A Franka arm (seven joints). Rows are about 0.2 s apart.
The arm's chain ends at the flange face. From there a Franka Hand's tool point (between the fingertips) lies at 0.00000 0.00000 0.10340 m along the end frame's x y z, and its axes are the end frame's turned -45 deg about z.
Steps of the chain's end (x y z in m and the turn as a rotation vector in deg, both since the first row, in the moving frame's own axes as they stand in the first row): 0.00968 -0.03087 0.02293 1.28 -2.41 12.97; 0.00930 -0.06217 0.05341 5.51 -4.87 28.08; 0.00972 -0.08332 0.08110 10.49 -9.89 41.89; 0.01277 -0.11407 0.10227 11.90 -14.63 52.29; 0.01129 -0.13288 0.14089 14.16 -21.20 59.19; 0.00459 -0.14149 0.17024 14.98 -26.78 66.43
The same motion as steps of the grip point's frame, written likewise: 0.02777 -0.01981 0.02281 2.61 -0.80 12.97; 0.05450 -0.04988 0.05258 7.34 0.45 28.08; 0.07552 -0.07527 0.07799 14.41 0.42 41.89; 0.10100 -0.10189 0.09709 18.76 -1.93 52.29; 0.11569 -0.12634 0.13169 25.00 -4.98 59.19; 0.11892 -0.14435 0.15732 29.53 -8.34 66.43
